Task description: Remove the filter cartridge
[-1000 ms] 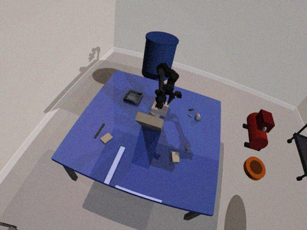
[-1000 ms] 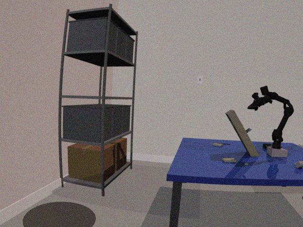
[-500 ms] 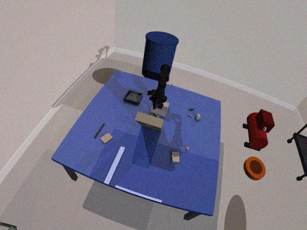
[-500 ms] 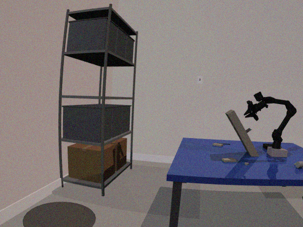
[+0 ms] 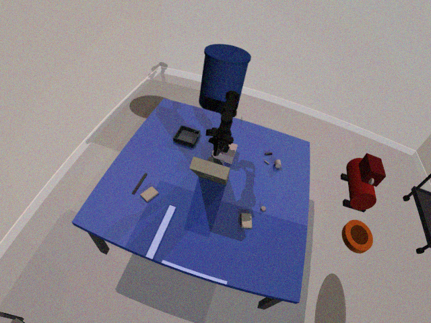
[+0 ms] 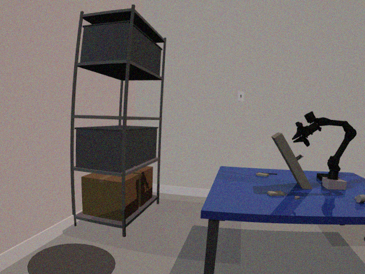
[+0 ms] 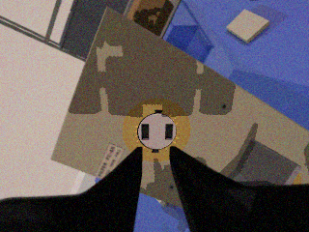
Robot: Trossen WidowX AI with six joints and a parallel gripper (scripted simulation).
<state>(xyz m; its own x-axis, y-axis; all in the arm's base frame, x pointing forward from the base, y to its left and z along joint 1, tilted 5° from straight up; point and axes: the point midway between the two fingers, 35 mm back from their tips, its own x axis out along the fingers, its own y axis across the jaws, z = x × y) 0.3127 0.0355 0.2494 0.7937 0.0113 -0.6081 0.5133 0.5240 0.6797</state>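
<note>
My gripper tip is 5 cm short of the round grey filter cartridge and 4 cm above it. The rest, counted from my gripper tip: dark tray (37 cm behind, 31 cm to the right, 30 cm below).
</note>
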